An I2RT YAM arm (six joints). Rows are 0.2 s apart.
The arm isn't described. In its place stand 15 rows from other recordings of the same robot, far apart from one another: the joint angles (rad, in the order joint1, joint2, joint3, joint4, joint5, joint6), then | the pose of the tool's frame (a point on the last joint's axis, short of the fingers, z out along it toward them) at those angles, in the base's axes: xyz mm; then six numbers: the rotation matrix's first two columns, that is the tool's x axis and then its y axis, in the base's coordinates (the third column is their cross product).
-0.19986 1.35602 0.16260 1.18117 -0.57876 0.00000 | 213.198, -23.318, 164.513, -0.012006, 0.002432, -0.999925, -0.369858, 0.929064, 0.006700
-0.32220 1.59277 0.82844 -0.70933 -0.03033 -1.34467 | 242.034, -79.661, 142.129, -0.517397, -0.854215, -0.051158, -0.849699, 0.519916, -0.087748
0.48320 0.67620 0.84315 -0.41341 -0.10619 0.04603 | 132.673, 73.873, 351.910, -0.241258, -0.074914, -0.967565, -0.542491, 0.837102, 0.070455
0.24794 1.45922 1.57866 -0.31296 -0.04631 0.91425 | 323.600, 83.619, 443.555, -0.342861, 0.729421, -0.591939, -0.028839, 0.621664, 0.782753
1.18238 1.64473 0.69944 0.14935 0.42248 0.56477 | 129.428, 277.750, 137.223, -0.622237, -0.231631, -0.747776, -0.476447, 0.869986, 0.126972
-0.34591 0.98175 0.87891 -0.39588 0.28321 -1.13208 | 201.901, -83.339, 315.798, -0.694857, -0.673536, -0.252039, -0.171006, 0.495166, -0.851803
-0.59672 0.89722 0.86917 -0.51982 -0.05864 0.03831 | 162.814, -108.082, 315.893, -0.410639, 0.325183, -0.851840, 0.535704, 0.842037, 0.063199
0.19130 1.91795 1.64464 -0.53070 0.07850 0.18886 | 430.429, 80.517, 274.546, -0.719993, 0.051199, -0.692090, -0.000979, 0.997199, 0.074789
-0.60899 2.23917 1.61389 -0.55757 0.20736 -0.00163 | 371.914, -268.315, 125.191, -0.760289, 0.528293, -0.377977, 0.622427, 0.758966, -0.191194
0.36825 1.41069 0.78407 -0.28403 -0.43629 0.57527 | 252.748, 113.648, 195.117, -0.927374, 0.170702, -0.332924, -0.075658, 0.785901, 0.613707
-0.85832 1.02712 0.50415 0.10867 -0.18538 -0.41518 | 152.328, -166.300, 225.177, -0.496312, -0.031913, -0.867558, 0.473520, 0.827632, -0.301336
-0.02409 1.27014 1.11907 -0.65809 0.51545 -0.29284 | 264.999, -23.938, 312.134, -0.796917, -0.232037, -0.557748, 0.136807, 0.829976, -0.540763
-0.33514 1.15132 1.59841 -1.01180 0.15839 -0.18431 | 186.707, -70.972, 456.223, -0.579419, 0.010163, -0.814966, 0.350357, 0.905927, -0.237797
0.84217 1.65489 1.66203 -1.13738 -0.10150 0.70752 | 219.301, 251.148, 339.347, -0.958834, -0.103283, -0.264518, -0.194513, 0.917541, 0.346819
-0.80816 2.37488 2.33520 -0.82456 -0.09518 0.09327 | 367.458, -379.682, 263.651, -0.460099, 0.615742, -0.639664, 0.723115, 0.677912, 0.132436
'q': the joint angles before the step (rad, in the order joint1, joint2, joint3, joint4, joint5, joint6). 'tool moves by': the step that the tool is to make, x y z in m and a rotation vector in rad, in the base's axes. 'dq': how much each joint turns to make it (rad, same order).
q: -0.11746, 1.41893, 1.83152, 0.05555, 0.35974, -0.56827
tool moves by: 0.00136, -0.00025, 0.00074, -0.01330, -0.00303, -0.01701
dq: 0.00088, 0.00620, 0.00324, 0.01501, 0.01005, -0.02099
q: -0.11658, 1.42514, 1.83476, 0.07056, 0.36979, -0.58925
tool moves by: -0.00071, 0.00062, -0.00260, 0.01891, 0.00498, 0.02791
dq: -0.00008, -0.00885, -0.01192, -0.01501, -0.01668, 0.03092
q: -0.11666, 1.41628, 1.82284, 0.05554, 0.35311, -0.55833
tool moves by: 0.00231, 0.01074, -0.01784, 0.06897, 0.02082, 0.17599
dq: 0.02604, -0.03955, -0.08857, -0.01678, -0.10887, 0.12843
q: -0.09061, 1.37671, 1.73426, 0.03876, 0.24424, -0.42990
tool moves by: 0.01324, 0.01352, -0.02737, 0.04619, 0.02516, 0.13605
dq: 0.04203, -0.01482, -0.11827, 0.05910, -0.07136, 0.07727
